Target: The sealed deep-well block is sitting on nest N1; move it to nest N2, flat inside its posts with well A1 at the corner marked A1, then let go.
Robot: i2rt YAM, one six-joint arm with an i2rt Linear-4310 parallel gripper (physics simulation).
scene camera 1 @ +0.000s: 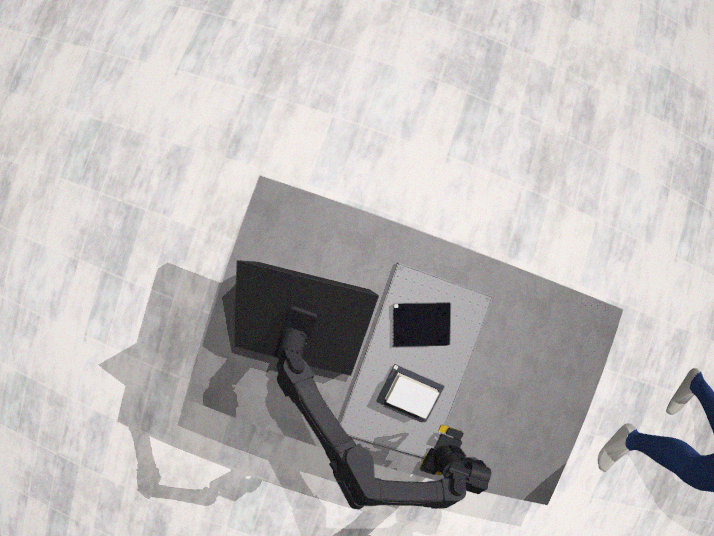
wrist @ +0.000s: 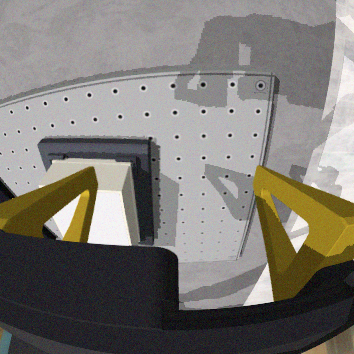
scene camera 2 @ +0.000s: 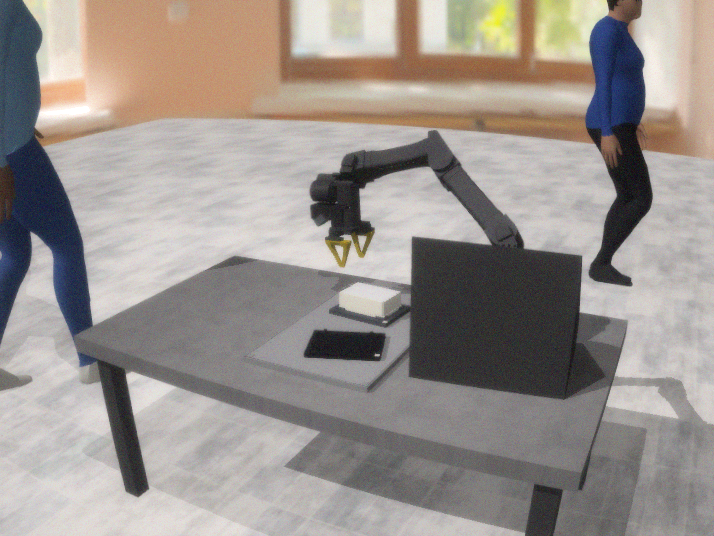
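Pixels of known places: gripper, fingertip midpoint: [scene camera 1: 435, 441] [wrist: 174, 174] [scene camera 2: 351, 262]; arm's base, origin of the base link: [scene camera 1: 295, 334] [scene camera 2: 507, 289].
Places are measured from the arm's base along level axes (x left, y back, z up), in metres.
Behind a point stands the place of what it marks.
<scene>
The sealed deep-well block [scene camera 1: 412, 396] {x -0.082, y -0.359, z -0.093 m} [scene camera 2: 369, 300] {x -0.042, y -0.342, z -0.096 m} [wrist: 110, 215] {x -0.116, y -0.388, z -0.094 m} is cream-sided with a white top and sits on dark nest N1 [scene camera 1: 418, 377] {x -0.032, y -0.366, z -0.136 m} [scene camera 2: 340, 313] {x -0.031, y -0.415, z -0.139 m} [wrist: 95, 147] {x -0.104, y -0.437, z -0.135 m}. Nest N2 [scene camera 1: 421, 324] {x 0.116, y -0.322, z -0.135 m} [scene camera 2: 344, 345] {x 0.130, y -0.320, z -0.135 m} is black and bare, with a small white corner marker [scene camera 1: 396, 305] {x 0.145, y -0.237, z -0.136 m} [scene camera 2: 377, 355] {x 0.142, y -0.236, z -0.136 m}. The block's well A1 cannot be made out. My gripper [scene camera 1: 441, 451] {x -0.183, y -0.460, z -0.062 m} [scene camera 2: 352, 260] {x -0.183, y -0.460, z -0.062 m} [wrist: 174, 174] {x -0.183, y -0.460, z -0.062 m} is open and empty, pointing down, well above the table and off to the side of N1. In the wrist view the block lies toward the left finger, below the fingertips.
Both nests stand on a light grey perforated plate [scene camera 1: 467, 311] {x 0.191, y -0.442, z -0.147 m} [scene camera 2: 276, 351] {x 0.202, y -0.451, z -0.147 m} [wrist: 215, 125] {x -0.217, y -0.445, z -0.147 m} on the grey table [scene camera 1: 536, 357] {x 0.124, y -0.710, z -0.160 m} [scene camera 2: 196, 323] {x 0.141, y -0.730, z -0.160 m}. A tall dark panel [scene camera 1: 259, 311] {x 0.029, y 0.100, z 0.035 m} [scene camera 2: 490, 323] {x 0.150, y 0.007, z -0.015 m} stands beside the plate, near the arm's base. People stand off the table.
</scene>
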